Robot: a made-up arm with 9 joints. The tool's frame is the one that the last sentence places.
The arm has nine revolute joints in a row. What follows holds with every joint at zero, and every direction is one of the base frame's.
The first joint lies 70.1 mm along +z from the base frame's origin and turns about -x.
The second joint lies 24 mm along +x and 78.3 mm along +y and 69.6 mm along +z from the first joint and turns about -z.
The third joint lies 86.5 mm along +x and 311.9 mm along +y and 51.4 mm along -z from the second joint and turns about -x.
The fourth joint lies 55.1 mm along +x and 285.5 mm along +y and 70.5 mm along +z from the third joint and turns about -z.
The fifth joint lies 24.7 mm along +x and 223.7 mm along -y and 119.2 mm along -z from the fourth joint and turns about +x.
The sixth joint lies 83 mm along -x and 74.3 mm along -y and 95.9 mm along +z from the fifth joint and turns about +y.
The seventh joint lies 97.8 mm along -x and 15.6 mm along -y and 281 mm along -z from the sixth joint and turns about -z.
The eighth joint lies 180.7 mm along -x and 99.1 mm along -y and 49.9 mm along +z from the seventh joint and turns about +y.
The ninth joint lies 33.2 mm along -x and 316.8 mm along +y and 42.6 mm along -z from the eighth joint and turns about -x.
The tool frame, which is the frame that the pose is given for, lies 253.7 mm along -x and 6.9 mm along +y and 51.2 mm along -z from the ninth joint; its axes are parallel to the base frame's.
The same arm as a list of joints. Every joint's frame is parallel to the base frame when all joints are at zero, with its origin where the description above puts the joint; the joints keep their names.
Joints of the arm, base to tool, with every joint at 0 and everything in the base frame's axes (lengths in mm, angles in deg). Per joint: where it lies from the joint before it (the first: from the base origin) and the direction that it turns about. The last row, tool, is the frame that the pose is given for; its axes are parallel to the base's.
joint 1: xyz 0 0 70.1 axis -x
joint 2: xyz 24 78.3 69.6 axis -z
joint 3: xyz 86.5 311.9 -51.4 axis -x
joint 4: xyz 55.1 285.5 70.5 axis -z
joint 5: xyz 24.7 -223.7 -119.2 axis +x
joint 6: xyz -83 -74.3 95.9 axis +y
joint 7: xyz -97.8 -15.6 -281 axis -z
joint 8: xyz -180.7 -99.1 49.9 axis +y
joint 9: xyz -33.2 316.8 -42.6 axis -x
tool: xyz -253.7 6.9 -51.2

